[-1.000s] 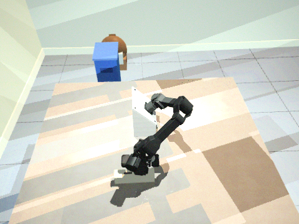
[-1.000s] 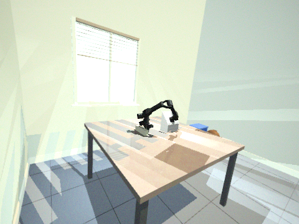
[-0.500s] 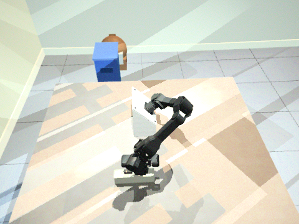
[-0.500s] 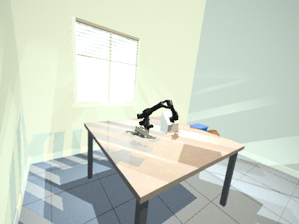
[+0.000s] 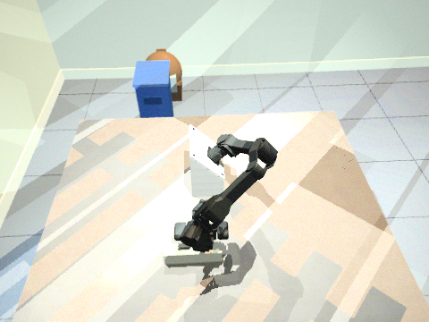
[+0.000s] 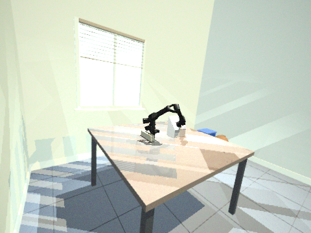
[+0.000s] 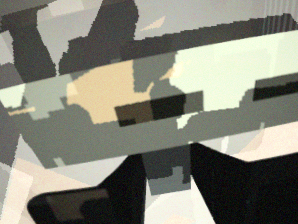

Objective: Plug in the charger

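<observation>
My gripper tip is now 2 cm short of the dark charger and 1 cm below it.
</observation>
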